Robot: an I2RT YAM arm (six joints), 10 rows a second.
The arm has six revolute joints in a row. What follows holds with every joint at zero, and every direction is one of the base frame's. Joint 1 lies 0.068 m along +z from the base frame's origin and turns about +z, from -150 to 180 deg. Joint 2 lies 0.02 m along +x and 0.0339 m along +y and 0.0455 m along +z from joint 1 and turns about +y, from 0 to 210 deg. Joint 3 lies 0.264 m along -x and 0.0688 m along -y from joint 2 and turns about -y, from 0 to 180 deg. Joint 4 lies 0.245 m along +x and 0.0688 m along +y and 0.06 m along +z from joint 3 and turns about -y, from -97 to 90 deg. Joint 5 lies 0.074 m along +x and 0.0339 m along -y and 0.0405 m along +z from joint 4 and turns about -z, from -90 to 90 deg. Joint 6 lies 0.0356 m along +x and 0.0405 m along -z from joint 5 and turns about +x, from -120 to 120 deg. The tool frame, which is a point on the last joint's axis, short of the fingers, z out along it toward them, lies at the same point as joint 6; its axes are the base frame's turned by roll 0, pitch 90 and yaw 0 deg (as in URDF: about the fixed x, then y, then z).
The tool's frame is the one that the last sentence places.
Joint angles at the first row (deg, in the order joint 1, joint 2, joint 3, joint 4, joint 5, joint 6):
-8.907 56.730 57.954 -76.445 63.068 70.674
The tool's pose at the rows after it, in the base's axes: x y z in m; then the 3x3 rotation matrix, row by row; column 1 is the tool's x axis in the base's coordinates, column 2 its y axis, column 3 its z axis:
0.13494 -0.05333 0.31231; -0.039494 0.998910 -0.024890; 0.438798 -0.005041 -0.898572; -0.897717 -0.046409 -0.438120
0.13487 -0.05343 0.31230; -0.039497 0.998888 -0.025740; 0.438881 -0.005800 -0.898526; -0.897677 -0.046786 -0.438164
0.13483 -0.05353 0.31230; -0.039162 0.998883 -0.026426; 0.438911 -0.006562 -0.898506; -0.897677 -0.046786 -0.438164
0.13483 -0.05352 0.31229; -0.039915 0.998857 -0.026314; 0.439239 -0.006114 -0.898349; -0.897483 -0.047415 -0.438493
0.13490 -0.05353 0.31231; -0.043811 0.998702 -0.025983; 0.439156 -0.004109 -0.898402; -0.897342 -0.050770 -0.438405
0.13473 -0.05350 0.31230; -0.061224 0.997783 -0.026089; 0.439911 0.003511 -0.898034; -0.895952 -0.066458 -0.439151
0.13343 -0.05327 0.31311; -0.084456 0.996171 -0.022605; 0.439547 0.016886 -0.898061; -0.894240 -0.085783 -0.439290
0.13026 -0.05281 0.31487; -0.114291 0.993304 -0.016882; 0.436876 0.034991 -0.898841; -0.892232 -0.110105 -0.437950
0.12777 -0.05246 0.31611; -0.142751 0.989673 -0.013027; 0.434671 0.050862 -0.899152; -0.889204 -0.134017 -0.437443
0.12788 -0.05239 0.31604; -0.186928 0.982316 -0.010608; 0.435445 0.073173 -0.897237; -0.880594 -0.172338 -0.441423
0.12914 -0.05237 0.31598; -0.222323 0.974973 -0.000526; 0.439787 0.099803 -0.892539; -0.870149 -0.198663 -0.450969
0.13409 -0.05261 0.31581; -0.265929 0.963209 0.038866; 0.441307 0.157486 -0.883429; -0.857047 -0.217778 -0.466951
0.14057 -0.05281 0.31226; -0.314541 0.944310 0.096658; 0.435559 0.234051 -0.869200; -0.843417 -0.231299 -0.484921
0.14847 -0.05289 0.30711; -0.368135 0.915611 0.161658; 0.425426 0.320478 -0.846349; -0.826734 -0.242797 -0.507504
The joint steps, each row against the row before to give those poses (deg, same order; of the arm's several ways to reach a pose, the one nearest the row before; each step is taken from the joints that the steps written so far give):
-0.022 -0.023 0.000 -0.108 0.000 -0.023
-0.045 0.001 0.000 -0.020 0.000 -0.001
-0.042 0.000 0.000 -0.002 0.000 0.002
0.001 0.000 0.001 -0.004 -0.021 -0.040
0.001 0.002 0.001 0.043 0.000 -0.262
-0.004 -0.025 -0.004 -0.058 -0.045 -0.969
0.002 -0.391 0.003 0.018 -0.065 -1.701
-0.020 -0.874 0.001 -0.090 -0.021 -2.423
-0.025 -0.657 -0.002 -0.126 -0.045 -2.126
0.002 -0.021 0.000 0.084 -0.283 -2.661
-0.001 -0.002 -0.001 0.744 -0.766 -2.736
0.000 -0.239 -0.349 3.672 -1.792 -5.681
0.000 -0.613 -1.487 5.662 -2.557 -6.996
-0.001 -0.285 -1.749 5.858 -3.345 -6.886

